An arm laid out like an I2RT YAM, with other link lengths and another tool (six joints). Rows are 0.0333 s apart.
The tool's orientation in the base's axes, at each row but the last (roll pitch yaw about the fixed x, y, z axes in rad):
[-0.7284, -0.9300, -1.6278]
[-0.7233, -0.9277, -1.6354]
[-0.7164, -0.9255, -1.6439]
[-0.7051, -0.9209, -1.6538]
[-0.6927, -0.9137, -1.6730]
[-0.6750, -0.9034, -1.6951]
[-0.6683, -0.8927, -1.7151]
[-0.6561, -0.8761, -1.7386]
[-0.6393, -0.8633, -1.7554]
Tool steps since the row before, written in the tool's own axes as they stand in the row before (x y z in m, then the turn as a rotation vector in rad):
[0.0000, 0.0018, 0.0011, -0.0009, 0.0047, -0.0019]
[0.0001, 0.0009, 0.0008, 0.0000, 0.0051, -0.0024]
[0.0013, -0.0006, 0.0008, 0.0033, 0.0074, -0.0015]
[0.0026, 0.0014, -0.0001, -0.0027, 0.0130, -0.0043]
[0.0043, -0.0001, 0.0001, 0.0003, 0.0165, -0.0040]
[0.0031, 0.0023, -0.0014, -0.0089, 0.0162, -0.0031]
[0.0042, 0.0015, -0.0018, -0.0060, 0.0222, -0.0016]
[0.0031, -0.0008, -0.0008, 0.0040, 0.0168, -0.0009]
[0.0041, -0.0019, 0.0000, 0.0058, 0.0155, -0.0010]
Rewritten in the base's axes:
[0.0021, -0.0004, -0.0002, 0.0021, -0.0032, -0.0034]
[0.0012, -0.0001, 0.0001, 0.0020, -0.0043, -0.0031]
[0.0001, 0.0000, 0.0016, 0.0041, -0.0071, -0.0010]
[0.0008, -0.0024, 0.0015, 0.0065, -0.0082, -0.0092]
[-0.0003, -0.0025, 0.0035, 0.0090, -0.0119, -0.0081]
[0.0004, -0.0040, 0.0009, 0.0101, -0.0056, -0.0148]
[-0.0006, -0.0044, 0.0018, 0.0151, -0.0102, -0.0141]
[-0.0015, -0.0019, 0.0023, 0.0107, -0.0130, -0.0039]
[-0.0018, -0.0015, 0.0039, 0.0095, -0.0134, -0.0021]

